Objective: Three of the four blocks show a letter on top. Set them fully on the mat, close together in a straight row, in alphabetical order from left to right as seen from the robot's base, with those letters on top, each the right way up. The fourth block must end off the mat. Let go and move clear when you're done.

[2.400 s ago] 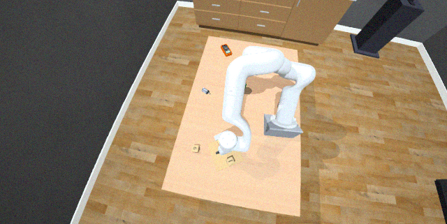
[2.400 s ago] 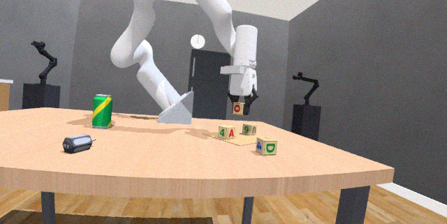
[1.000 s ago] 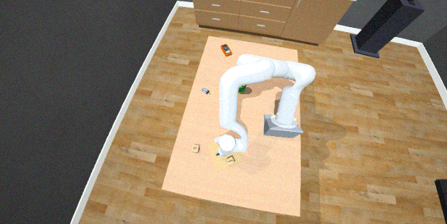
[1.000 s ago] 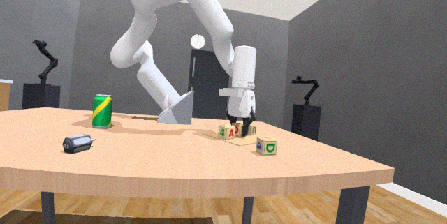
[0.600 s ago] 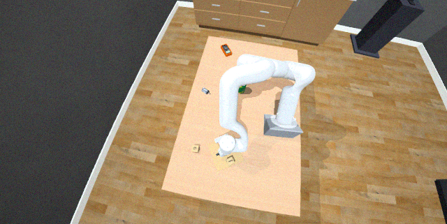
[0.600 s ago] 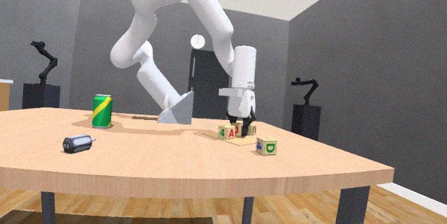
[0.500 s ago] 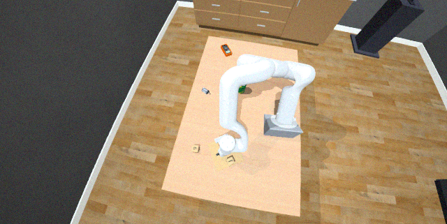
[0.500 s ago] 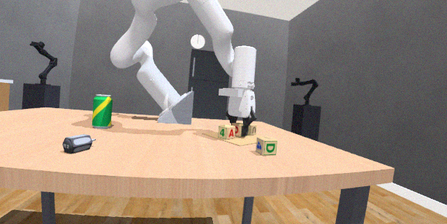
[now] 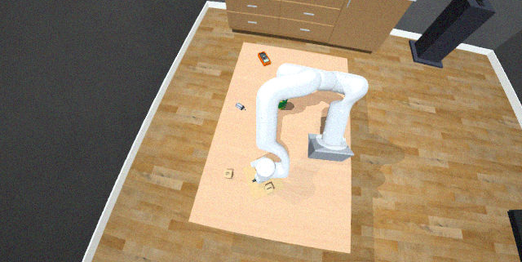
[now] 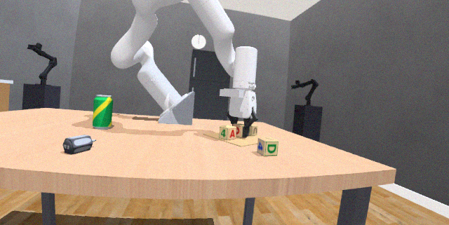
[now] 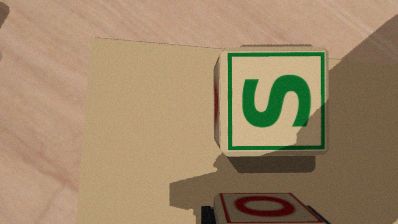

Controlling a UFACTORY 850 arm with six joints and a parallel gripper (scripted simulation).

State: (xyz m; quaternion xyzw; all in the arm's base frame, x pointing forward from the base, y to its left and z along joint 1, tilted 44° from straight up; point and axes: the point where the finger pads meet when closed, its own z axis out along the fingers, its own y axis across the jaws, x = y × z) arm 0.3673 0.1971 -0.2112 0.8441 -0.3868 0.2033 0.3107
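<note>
Now: the tan mat 30 mm below my hand. The rest, counted from my hand: grey device 260 mm ahead, 430 mm to the right, 10 mm below; yellow can 20 mm behind, 520 mm to the right, 40 mm above.
</note>
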